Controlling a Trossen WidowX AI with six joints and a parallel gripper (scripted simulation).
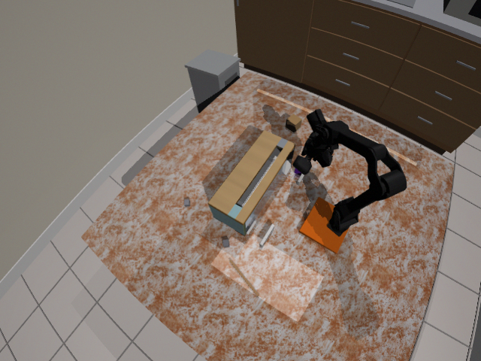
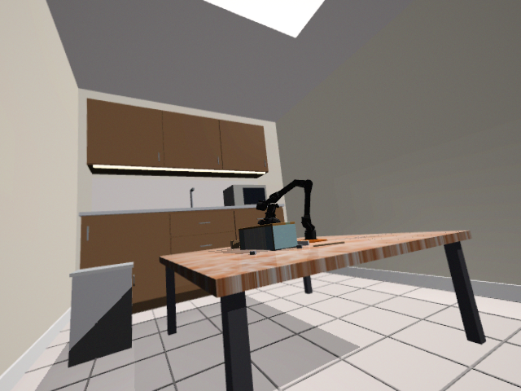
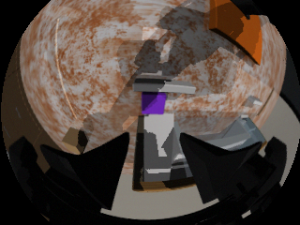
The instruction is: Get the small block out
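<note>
Now: the purple block 60 mm below my gripper tip and 10 mm behind it. From my gripper tip the other things lie so: box 170 mm to the left, 30 mm ahead, 10 mm below; thin stick 470 mm to the left, 140 mm behind, 70 mm below; tan cube 200 mm to the right, 170 mm ahead, 50 mm below.
</note>
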